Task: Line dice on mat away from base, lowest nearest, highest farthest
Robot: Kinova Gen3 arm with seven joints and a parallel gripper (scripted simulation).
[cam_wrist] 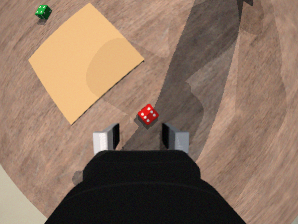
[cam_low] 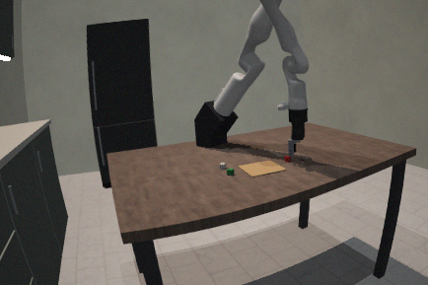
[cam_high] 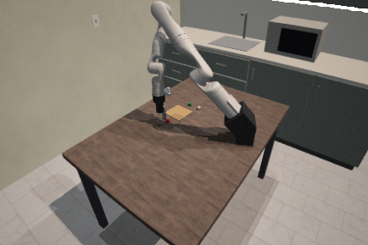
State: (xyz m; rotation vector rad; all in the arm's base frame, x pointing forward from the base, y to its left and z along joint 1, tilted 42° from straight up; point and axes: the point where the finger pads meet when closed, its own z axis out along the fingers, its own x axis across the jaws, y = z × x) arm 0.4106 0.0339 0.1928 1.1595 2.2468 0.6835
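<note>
My gripper is now 20 mm past the red die, 10 mm to the left of it and 40 mm above it. Round my hand: green die (40 mm behind, 260 mm to the right, 40 mm below); then white die (120 mm behind, 250 mm to the right, 40 mm below); then tan mat (20 mm behind, 140 mm to the right, 50 mm below).
</note>
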